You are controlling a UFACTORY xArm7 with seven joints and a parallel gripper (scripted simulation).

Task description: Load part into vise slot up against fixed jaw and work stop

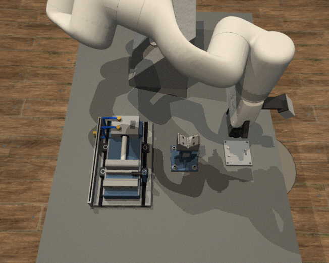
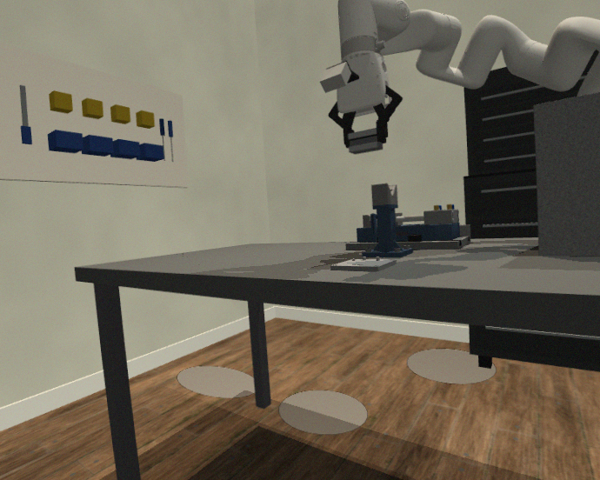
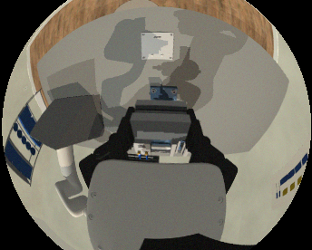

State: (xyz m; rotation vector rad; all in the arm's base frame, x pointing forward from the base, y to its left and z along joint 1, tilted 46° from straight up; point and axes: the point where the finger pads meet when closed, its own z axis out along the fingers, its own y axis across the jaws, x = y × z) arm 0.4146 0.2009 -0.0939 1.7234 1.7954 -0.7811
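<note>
Now: the V-block post 1 cm ahead of my hand, 11 cm to the right of it and 19 cm below it. Also, from my hand: part (1 cm to the left, 1 cm below); then cylinder rod (2 cm ahead, 31 cm to the right, 17 cm below); then work stop (10 cm ahead, 26 cm to the right, 16 cm below).
</note>
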